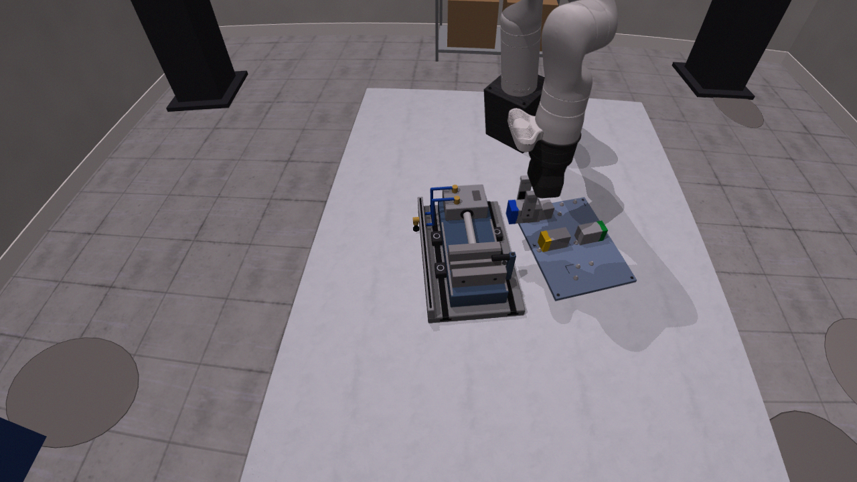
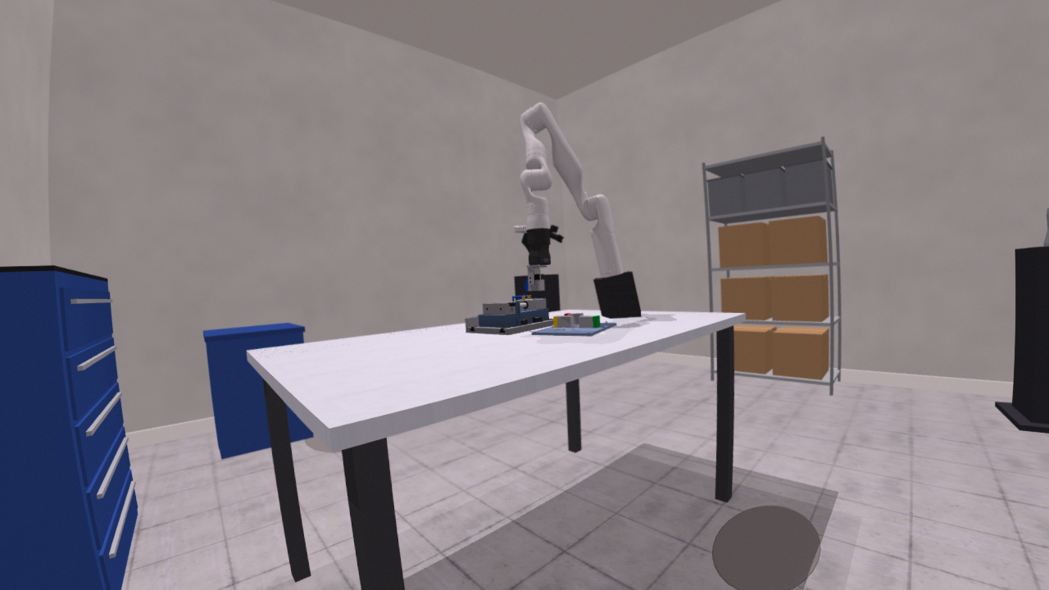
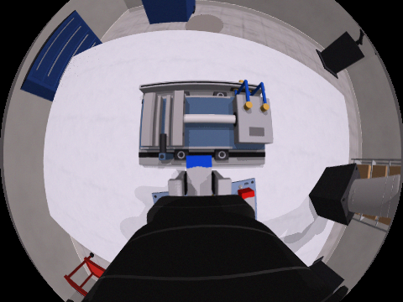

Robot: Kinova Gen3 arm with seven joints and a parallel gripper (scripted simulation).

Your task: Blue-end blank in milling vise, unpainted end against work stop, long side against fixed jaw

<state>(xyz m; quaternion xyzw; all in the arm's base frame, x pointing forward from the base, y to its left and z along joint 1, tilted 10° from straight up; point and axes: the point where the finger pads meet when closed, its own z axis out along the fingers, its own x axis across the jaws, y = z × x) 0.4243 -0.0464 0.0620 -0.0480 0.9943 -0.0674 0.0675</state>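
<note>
Right now the fixed jaw is 10 cm ahead of my hand, 9 cm to the right of it and 9 cm below it. From my hand the other things lie so: blue-ended blank: 2 cm below; yellow-ended blank: 3 cm behind, 9 cm to the left, 14 cm below; work stop rod: 7 cm ahead, 5 cm to the right, 8 cm below.
</note>
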